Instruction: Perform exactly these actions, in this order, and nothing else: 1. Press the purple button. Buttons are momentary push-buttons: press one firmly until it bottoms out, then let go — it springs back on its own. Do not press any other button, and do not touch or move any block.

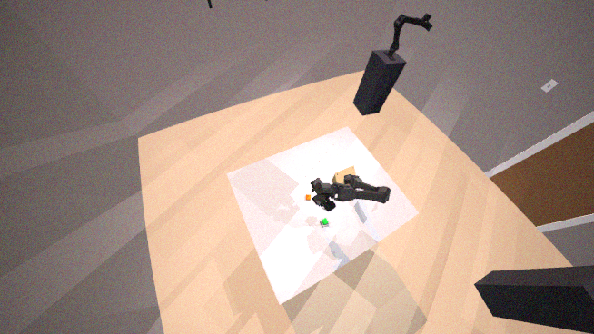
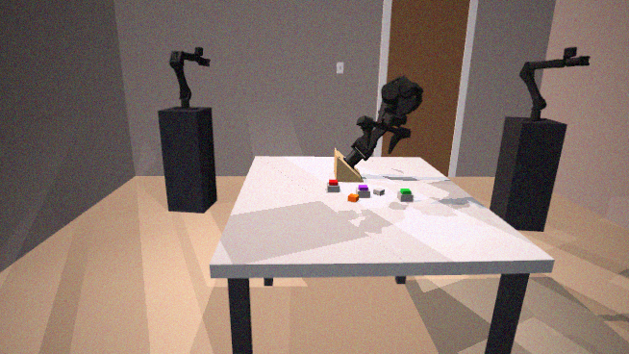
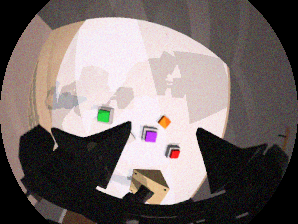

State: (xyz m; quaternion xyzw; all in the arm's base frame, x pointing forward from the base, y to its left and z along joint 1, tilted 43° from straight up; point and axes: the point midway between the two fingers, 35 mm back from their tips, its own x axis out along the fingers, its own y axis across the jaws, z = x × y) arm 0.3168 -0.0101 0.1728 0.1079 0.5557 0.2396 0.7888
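Now: gripper tip 6 cm past the purple button, 4 cm to the left of it and 16 cm above it. From my gripper tip the other things lie so: small orange block (1 cm behind, 8 cm to the right, 18 cm below); green button (5 cm behind, 12 cm to the left, 16 cm below); grey block (9 cm behind, 2 cm to the left, 18 cm below).
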